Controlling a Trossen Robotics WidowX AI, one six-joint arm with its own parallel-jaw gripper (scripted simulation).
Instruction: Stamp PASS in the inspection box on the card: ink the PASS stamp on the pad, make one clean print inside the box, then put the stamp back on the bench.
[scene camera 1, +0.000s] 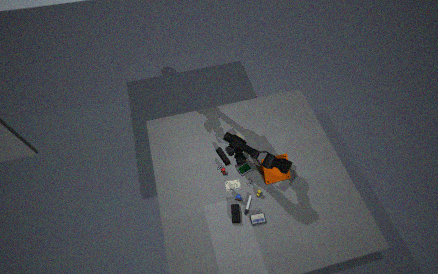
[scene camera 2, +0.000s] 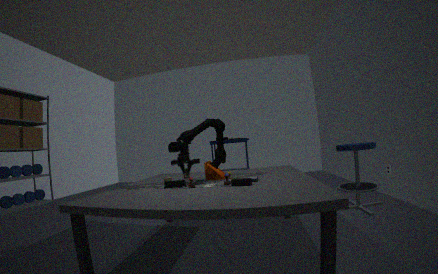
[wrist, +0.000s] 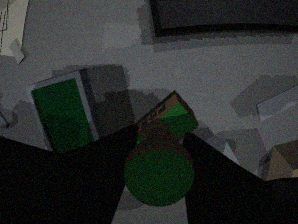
Observation:
The pictures show: my gripper, a green-knobbed stamp and a green ink pad.

